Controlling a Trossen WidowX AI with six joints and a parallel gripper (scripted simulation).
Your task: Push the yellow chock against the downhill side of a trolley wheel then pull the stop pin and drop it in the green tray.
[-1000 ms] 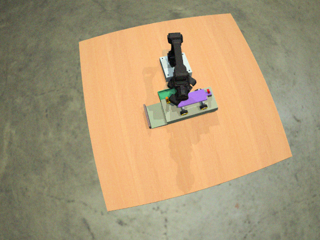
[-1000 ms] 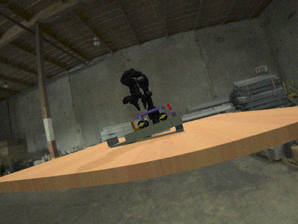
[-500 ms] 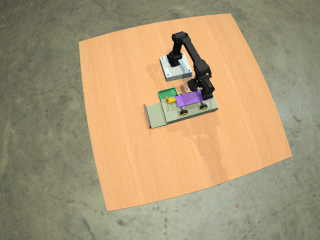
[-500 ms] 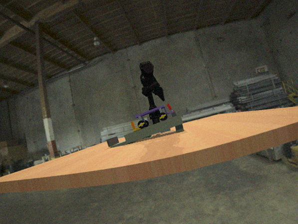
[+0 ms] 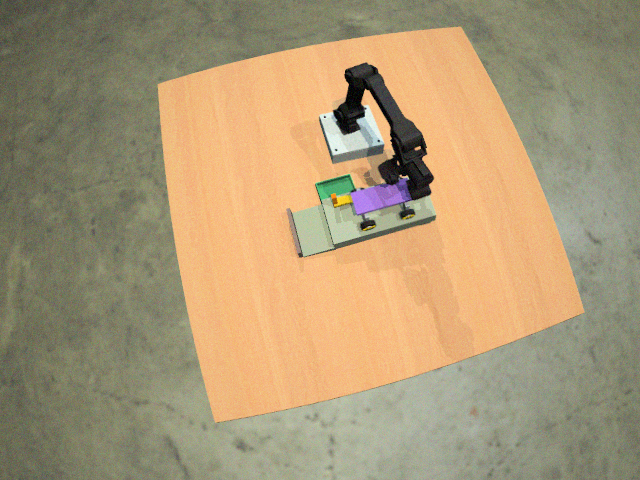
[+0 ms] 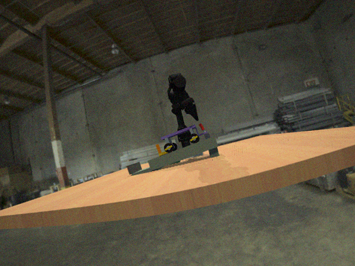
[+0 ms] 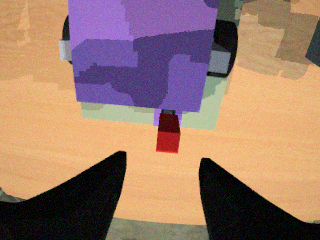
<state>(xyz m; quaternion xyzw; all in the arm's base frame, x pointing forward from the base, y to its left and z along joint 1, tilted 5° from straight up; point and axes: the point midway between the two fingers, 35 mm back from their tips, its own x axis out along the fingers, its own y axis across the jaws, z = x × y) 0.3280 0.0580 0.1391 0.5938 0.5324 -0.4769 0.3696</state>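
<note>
The red-headed stop pin is 2 cm to the left of my gripper tip and 6 cm below it. Round my gripper tip: yellow chock: 7 cm behind, 21 cm to the right, 11 cm below; then grey ramp: 11 cm to the right, 14 cm below; then purple trolley: 10 cm to the right, 8 cm below.
</note>
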